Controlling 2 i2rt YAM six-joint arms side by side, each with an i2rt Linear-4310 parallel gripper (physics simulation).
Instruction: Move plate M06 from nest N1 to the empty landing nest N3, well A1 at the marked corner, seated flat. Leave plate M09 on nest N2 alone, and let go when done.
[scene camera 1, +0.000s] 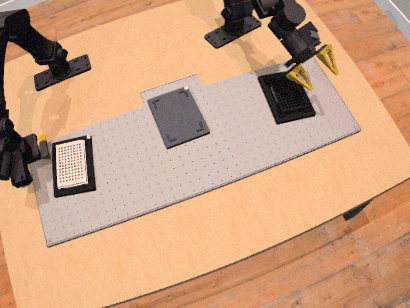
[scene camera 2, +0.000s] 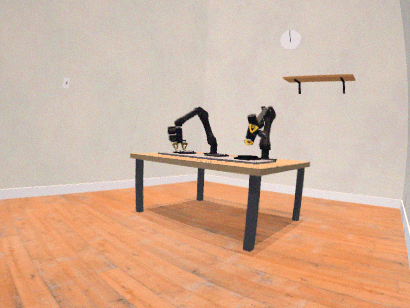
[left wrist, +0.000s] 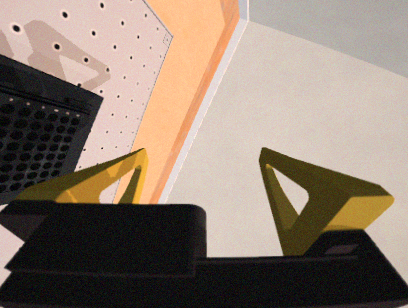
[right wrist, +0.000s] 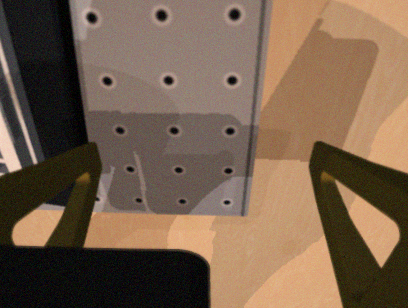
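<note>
A white well plate (scene camera 1: 71, 164) (right wrist: 7, 145) lies in a black nest (scene camera 1: 91, 175) (right wrist: 45, 75) at the left of scene camera 1. A black well plate (scene camera 1: 289, 95) (left wrist: 30, 145) lies in a black nest at the right. Between them is a bare dark grey nest (scene camera 1: 179, 117) with corner brackets and a white mark (scene camera 1: 186, 88) at its top right corner. No plate or nest labels are readable. My right gripper (scene camera 1: 44, 147) (scene camera 2: 180, 150) (right wrist: 205, 153) is open and empty, low beside the white plate's nest. My left gripper (scene camera 1: 325, 81) (scene camera 2: 250, 136) (left wrist: 203, 154) is open and empty, above and beside the black plate.
The nests stand on a light perforated board (scene camera 1: 125, 170) (left wrist: 125, 75) (right wrist: 170, 50) on a wooden table (scene camera 1: 200, 240) (scene camera 2: 200, 162). The arm bases (scene camera 1: 82, 64) (scene camera 1: 215, 39) are bolted behind the board. A wall shelf (scene camera 2: 320, 78) and a clock (scene camera 2: 290, 39) are in the background.
</note>
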